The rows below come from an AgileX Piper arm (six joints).
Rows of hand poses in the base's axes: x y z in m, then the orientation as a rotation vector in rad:
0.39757, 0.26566, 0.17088, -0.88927, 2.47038, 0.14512
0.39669, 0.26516, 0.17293, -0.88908, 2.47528, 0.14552
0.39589, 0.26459, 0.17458, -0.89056, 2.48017, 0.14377
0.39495, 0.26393, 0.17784, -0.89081, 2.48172, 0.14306
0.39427, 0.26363, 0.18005, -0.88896, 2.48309, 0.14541
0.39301, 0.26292, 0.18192, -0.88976, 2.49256, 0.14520
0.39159, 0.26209, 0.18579, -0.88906, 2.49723, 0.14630
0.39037, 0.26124, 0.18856, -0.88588, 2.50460, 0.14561
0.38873, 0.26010, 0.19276, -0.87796, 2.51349, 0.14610
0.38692, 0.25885, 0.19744, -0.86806, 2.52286, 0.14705
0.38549, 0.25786, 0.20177, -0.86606, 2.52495, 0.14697
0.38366, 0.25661, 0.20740, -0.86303, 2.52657, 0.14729
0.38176, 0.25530, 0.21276, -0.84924, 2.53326, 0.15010
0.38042, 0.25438, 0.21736, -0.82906, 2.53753, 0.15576
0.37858, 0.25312, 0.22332, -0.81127, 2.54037, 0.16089
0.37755, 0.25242, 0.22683, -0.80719, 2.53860, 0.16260
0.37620, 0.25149, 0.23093, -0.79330, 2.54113, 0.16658
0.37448, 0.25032, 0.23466, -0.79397, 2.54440, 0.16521
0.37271, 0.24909, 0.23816, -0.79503, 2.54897, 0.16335
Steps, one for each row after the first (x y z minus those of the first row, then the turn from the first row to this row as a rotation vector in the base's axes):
-0.00088, -0.00050, 0.00205, -0.00115, 0.00450, -0.00103
-0.00168, -0.00107, 0.00370, -0.00416, 0.00876, -0.00131
-0.00262, -0.00173, 0.00696, -0.00515, 0.01001, -0.00158
-0.00330, -0.00203, 0.00917, -0.00351, 0.01151, -0.00267
-0.00456, -0.00274, 0.01104, -0.00669, 0.02020, -0.00403
-0.00598, -0.00357, 0.01491, -0.00718, 0.02458, -0.00521
-0.00720, -0.00442, 0.01768, -0.00895, 0.03037, -0.00893
-0.00884, -0.00556, 0.02188, -0.00910, 0.03686, -0.01594
-0.01065, -0.00681, 0.02656, -0.00858, 0.04353, -0.02426
-0.01208, -0.00780, 0.03089, -0.00871, 0.04498, -0.02603
-0.01391, -0.00905, 0.03652, -0.00816, 0.04591, -0.02833
-0.01581, -0.01036, 0.04188, -0.00460, 0.04993, -0.03841
-0.01715, -0.01128, 0.04648, 0.00325, 0.05136, -0.05185
-0.01899, -0.01254, 0.05244, 0.01050, 0.05192, -0.06350
-0.02002, -0.01324, 0.05595, 0.01325, 0.05001, -0.06564
-0.02137, -0.01417, 0.06005, 0.01878, 0.05082, -0.07481
-0.02309, -0.01534, 0.06378, 0.01671, 0.05353, -0.07519
-0.02486, -0.01657, 0.06728, 0.01381, 0.05736, -0.07563

